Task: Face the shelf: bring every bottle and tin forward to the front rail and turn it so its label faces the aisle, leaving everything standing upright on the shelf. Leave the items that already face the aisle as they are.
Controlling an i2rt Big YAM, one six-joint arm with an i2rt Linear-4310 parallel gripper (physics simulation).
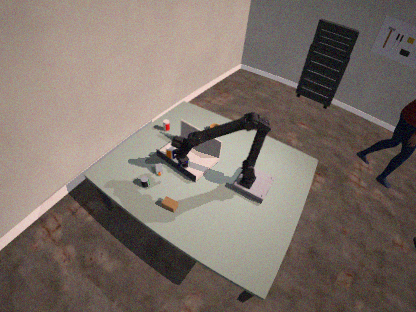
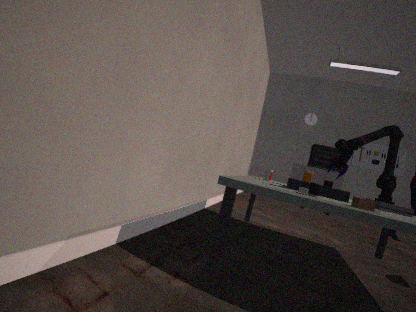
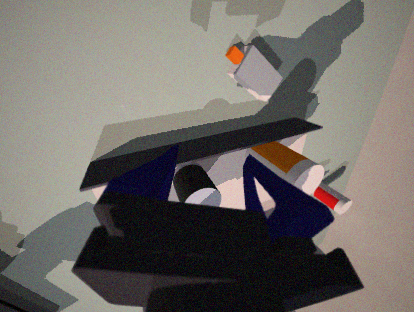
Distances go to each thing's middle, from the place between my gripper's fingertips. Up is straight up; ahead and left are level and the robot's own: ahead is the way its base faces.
Scene:
The dark front rail point(image 3: 99, 173) is 60 mm ahead of my hand, 50 mm to the right of it and 110 mm below it. From my hand the other things lie so: shelf floor point(image 1: 201, 161): 40 mm ahead, 190 mm to the right, 130 mm below; then white bottle with orange cap point(image 3: 249, 68): 140 mm ahead, 30 mm to the left, 130 mm below; then shelf point(image 1: 202, 158): 40 mm ahead, 200 mm to the right, 50 mm below.

